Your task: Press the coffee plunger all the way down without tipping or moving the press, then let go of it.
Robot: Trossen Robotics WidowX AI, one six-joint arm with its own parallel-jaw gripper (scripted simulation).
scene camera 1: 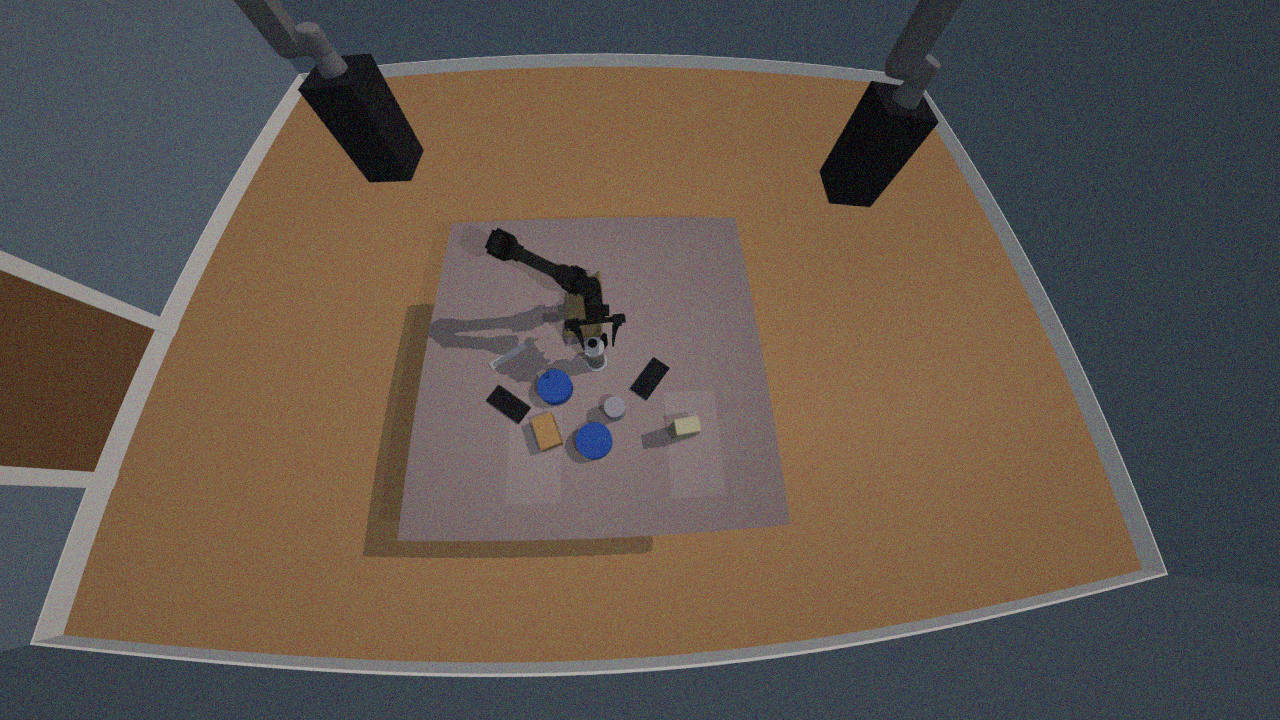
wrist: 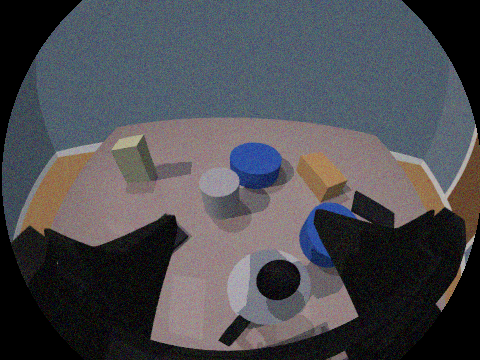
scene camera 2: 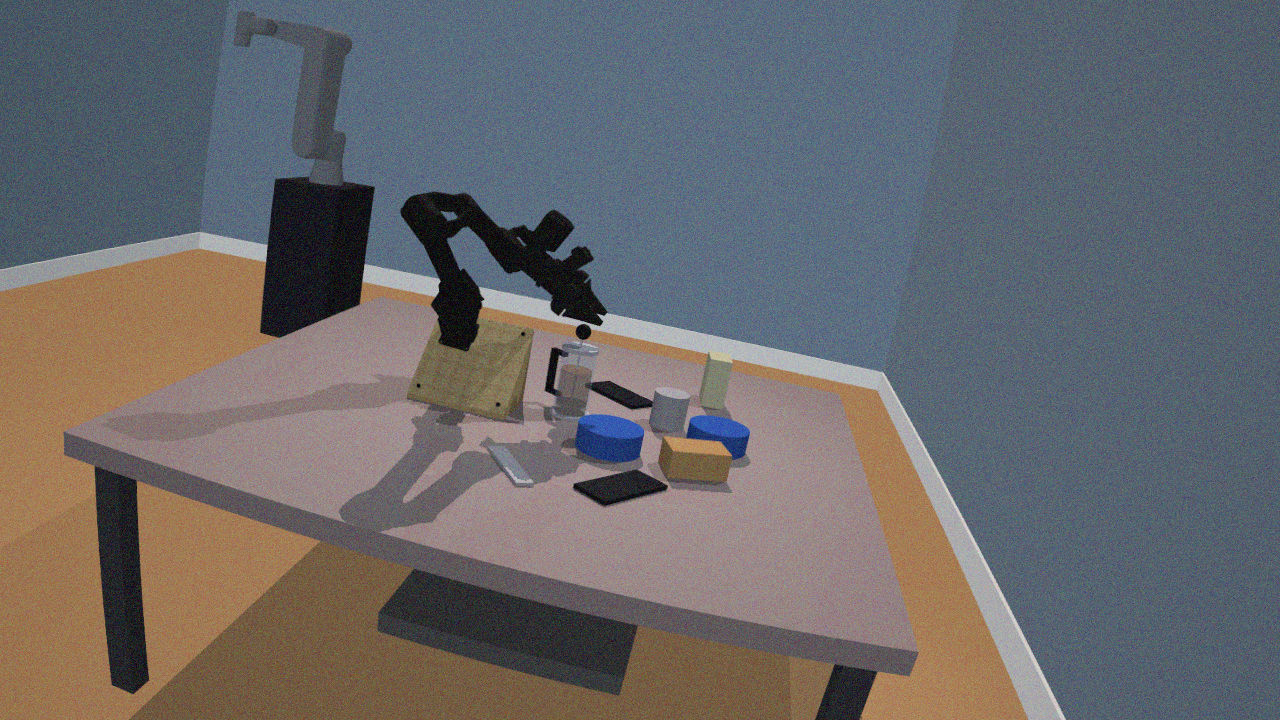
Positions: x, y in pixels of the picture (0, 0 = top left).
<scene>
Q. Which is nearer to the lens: the pale yellow box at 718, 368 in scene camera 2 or the grey bar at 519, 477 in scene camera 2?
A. The grey bar.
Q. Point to a grey cylinder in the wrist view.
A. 219, 187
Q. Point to a coffee press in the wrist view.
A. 267, 287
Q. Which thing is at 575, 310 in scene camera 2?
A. The gripper.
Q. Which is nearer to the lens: the coffee press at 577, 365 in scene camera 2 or the pale yellow box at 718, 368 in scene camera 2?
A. The coffee press.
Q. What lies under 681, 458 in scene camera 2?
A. An orange block.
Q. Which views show the coffee press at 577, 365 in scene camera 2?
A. Scene camera 1, the wrist view and scene camera 2: all of them.
</scene>
